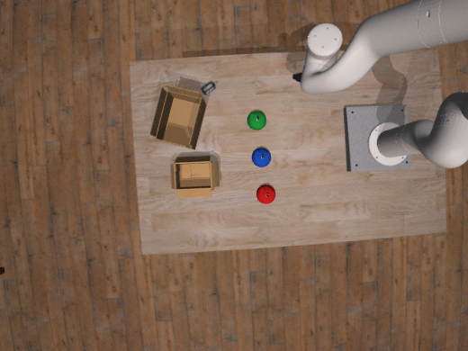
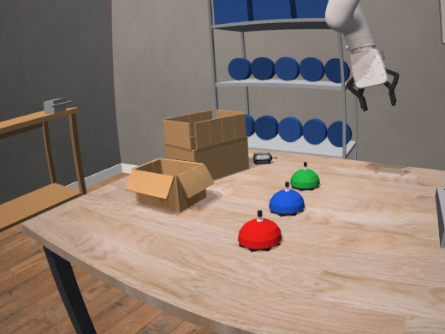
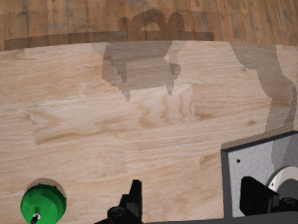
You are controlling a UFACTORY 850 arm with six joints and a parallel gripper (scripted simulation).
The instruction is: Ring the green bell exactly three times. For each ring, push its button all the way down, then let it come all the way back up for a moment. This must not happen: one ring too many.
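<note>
My gripper is now 20 cm short of the green bell, 19 cm above it and 10 cm to the right of it. Also, from my hand: red bell 42 cm to the left, 19 cm below, 15 cm ahead; blue bell 26 cm to the left, 19 cm below, 18 cm ahead; small dark device 40 cm ahead, 21 cm below, 5 cm to the right.
</note>
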